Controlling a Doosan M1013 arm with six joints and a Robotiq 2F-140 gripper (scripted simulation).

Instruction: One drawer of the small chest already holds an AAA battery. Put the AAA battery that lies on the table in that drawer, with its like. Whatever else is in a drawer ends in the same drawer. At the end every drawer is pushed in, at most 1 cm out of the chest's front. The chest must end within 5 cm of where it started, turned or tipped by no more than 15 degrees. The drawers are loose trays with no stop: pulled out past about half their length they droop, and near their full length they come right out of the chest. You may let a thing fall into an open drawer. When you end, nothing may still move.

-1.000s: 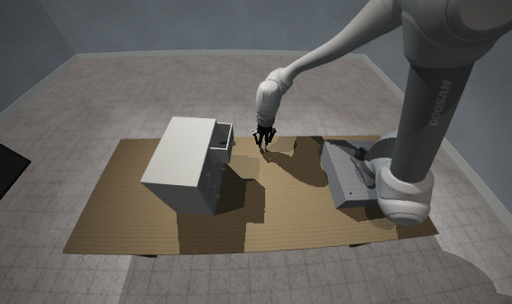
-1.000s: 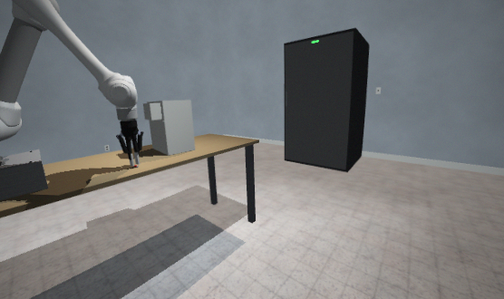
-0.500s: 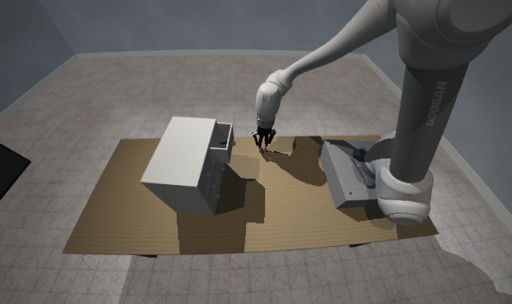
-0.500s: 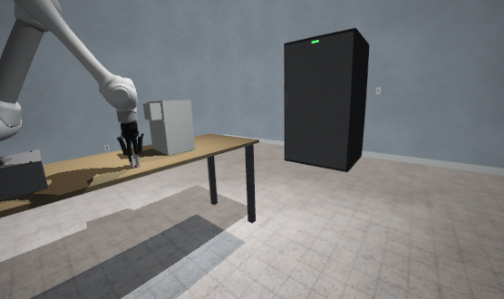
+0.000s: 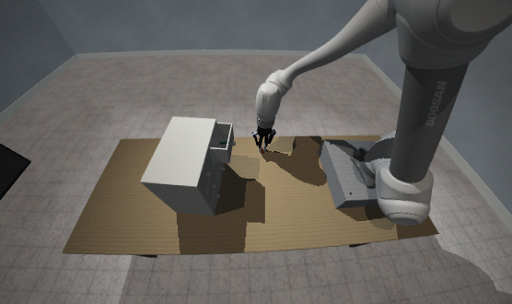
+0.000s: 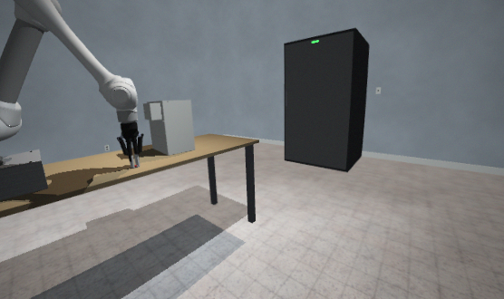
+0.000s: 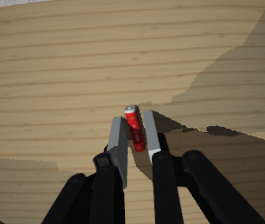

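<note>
My hand is 3 cm above the red AAA battery. From my hand the other things lie so: dark green battery 21 cm ahead, 10 cm to the left, 20 cm above.
</note>
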